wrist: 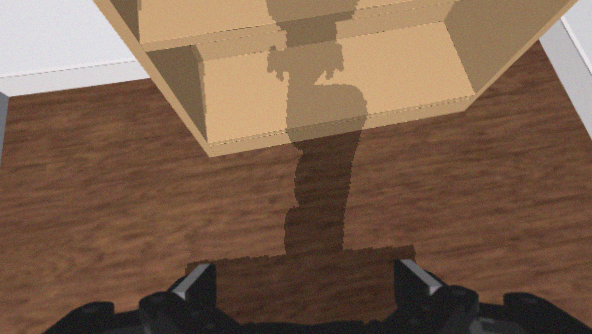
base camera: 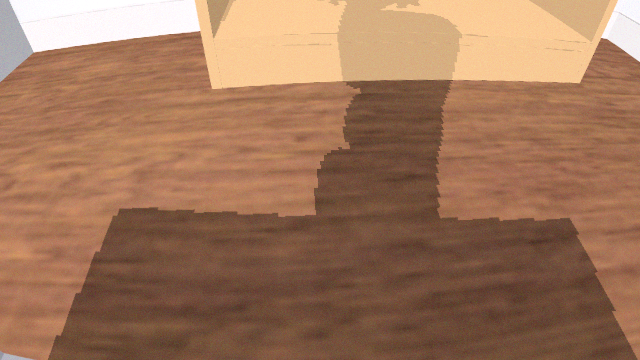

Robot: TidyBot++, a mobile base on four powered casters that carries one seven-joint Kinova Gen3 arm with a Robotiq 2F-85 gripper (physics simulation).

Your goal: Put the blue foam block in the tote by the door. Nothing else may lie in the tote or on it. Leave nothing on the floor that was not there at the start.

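Frame: origin at the arm's base, x ahead, y left, z up, level; metres.
Seen in the pictures: gripper, fingertip midpoint: [wrist: 305, 281].
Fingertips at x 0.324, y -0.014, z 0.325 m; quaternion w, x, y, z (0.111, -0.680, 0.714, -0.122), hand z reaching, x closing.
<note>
A point is followed by its place in that frame.
My gripper [wrist: 305, 281] @(x 0.324, y -0.014, z 0.325 m) is open, its two fingers wide apart at the bottom of the wrist view, with no thing between them. It is above the wooden floor, in front of a bookshelf. The blue foam block, the tote and the door do not show in either view.
A light wooden bookshelf [base camera: 400, 65] @(x 0.723, y -0.130, z -0.364 m) [wrist: 337, 127] @(x 0.727, y -0.159, z -0.346 m) stands ahead on the brown floor [base camera: 150, 140] @(x 0.524, y 0.290, z -0.396 m) [wrist: 125, 200] @(x 0.565, y 0.460, z -0.396 m). Its lower compartments show no objects. White walls [base camera: 100, 15] @(x 0.952, y 0.604, z -0.322 m) [wrist: 60, 35] @(x 0.970, y 0.564, z -0.197 m) stand behind it. A grey surface is at the far left. The robot's shadow falls on the floor and the bookshelf.
</note>
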